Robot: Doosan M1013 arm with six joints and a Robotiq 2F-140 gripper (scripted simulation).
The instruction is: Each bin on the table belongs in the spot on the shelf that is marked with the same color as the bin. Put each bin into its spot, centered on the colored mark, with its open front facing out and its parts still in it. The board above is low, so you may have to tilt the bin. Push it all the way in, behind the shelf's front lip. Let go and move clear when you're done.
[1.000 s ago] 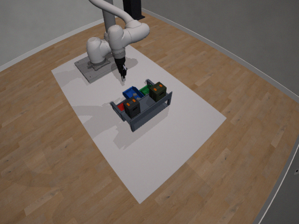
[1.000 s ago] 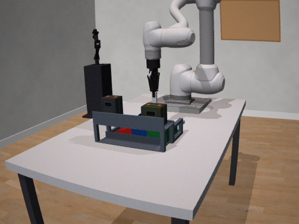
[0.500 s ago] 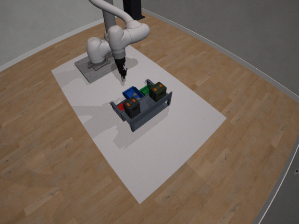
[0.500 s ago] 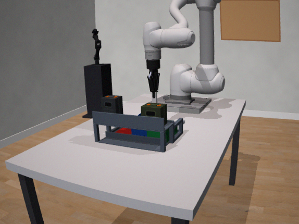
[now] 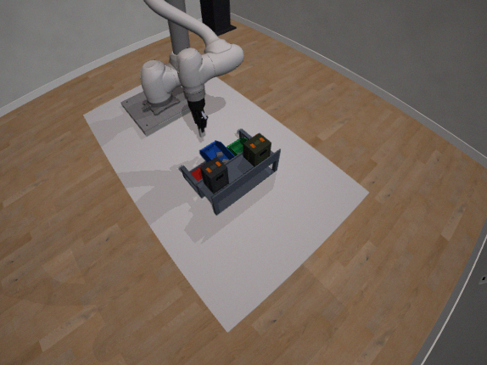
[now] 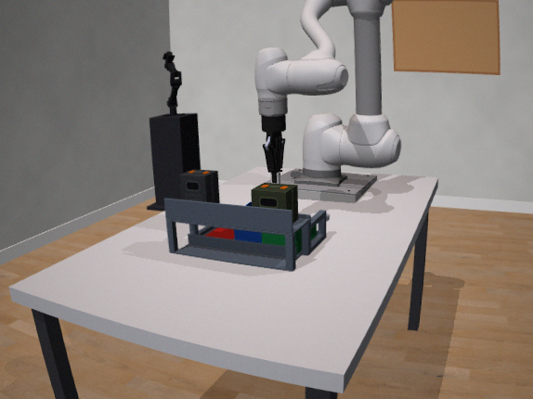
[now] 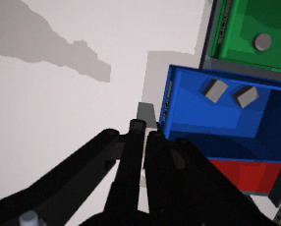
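The blue bin lies 120 mm ahead of my hand, 10 mm to the right of it and 90 mm below it. Also, from my hand: green bin: 180 mm ahead, 110 mm to the left, 100 mm below; red mark: 170 mm ahead, 120 mm to the right, 130 mm below; blue mark: 170 mm ahead, 10 mm to the right, 130 mm below.
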